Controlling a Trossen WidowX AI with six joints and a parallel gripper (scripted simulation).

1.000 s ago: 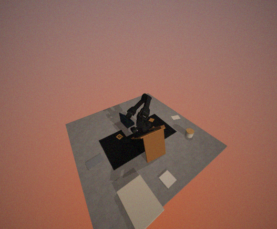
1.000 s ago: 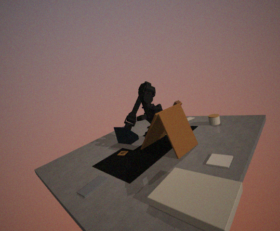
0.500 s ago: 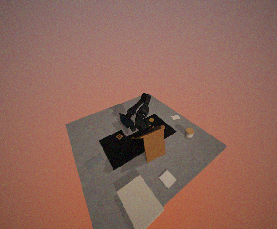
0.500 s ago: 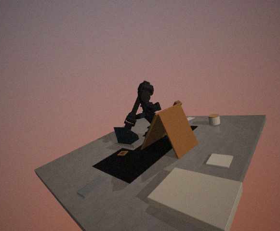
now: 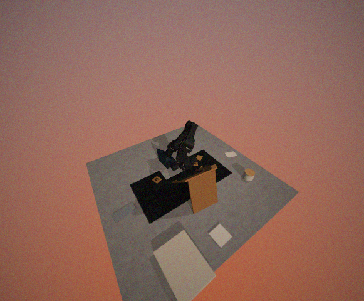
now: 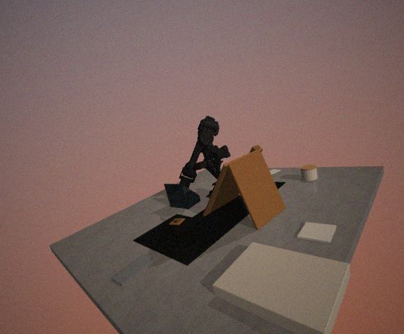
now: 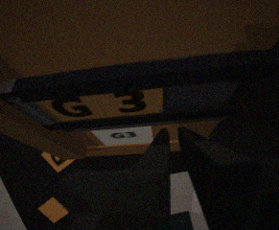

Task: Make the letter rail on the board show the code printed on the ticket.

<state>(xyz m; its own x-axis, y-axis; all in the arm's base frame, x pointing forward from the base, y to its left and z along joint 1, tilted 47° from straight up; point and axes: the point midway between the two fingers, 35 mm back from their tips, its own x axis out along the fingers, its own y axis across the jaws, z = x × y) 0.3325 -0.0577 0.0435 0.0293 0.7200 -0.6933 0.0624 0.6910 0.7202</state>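
My gripper tip is 100 mm above the white ticket, 60 mm to the right of it and 30 mm past it. Round my gripper tip: white pad: 420 mm ahead, 170 mm below; black mat: 180 mm below, 120 mm behind, 20 mm to the left; flat grey plate: 470 mm to the right, 170 mm below, 40 mm behind.
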